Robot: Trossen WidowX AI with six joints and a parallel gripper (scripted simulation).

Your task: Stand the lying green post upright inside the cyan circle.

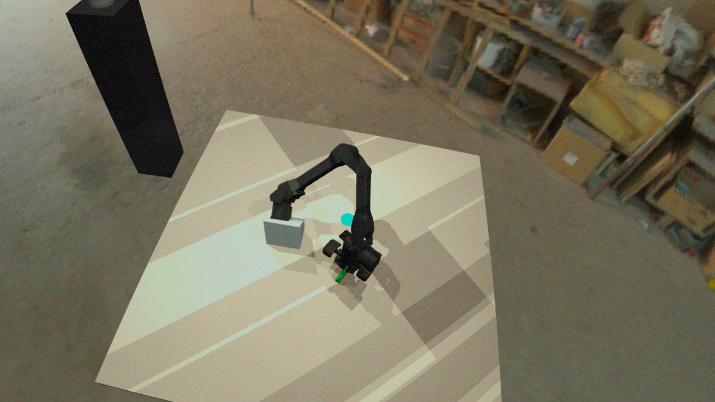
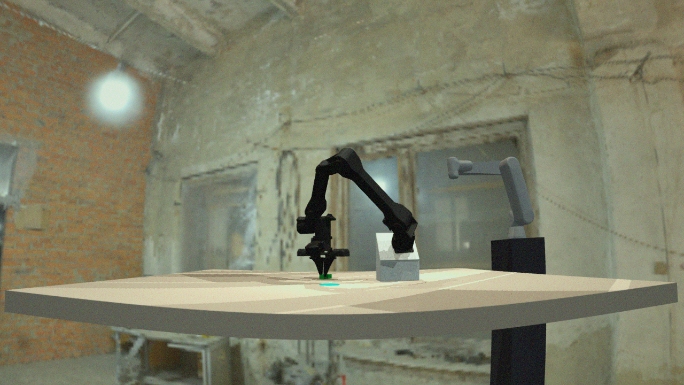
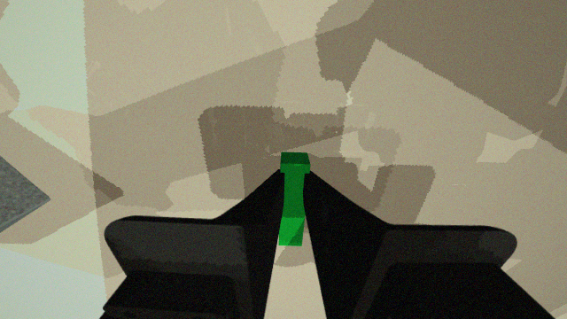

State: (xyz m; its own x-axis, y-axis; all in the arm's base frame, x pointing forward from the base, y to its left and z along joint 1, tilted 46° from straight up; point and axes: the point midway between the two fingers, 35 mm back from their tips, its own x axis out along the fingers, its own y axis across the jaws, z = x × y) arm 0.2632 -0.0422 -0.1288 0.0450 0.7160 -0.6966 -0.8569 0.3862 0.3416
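The cyan circle lies 10 mm behind my gripper tip, 230 mm to the left of it and 10 mm below it. The rest, counted from my gripper tip: green post (10 mm behind, 20 mm to the right).
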